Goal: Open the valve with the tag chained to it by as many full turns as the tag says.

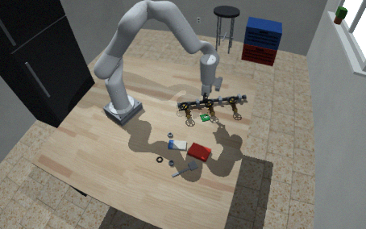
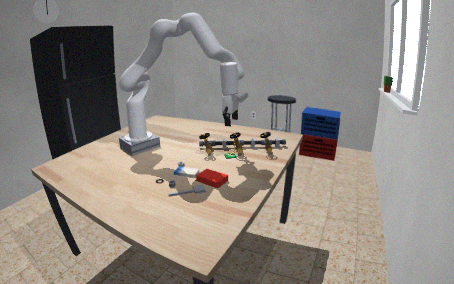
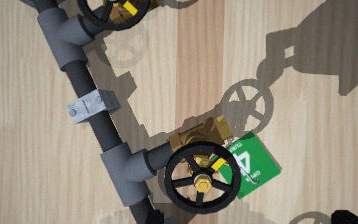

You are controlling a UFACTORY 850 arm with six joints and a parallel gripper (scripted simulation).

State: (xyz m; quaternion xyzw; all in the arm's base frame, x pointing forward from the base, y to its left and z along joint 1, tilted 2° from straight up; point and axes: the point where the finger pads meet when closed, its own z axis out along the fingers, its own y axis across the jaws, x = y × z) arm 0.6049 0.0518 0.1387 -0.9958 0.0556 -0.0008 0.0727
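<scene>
Right now my hand is 19 cm above the green tag, 2 cm to the left of it and 1 cm past it. Round my hand: grey scraper: 42 cm to the right, 19 cm below, 5 cm behind; then red box: 30 cm to the right, 18 cm below; then white block: 27 cm to the right, 19 cm below, 14 cm behind.
</scene>
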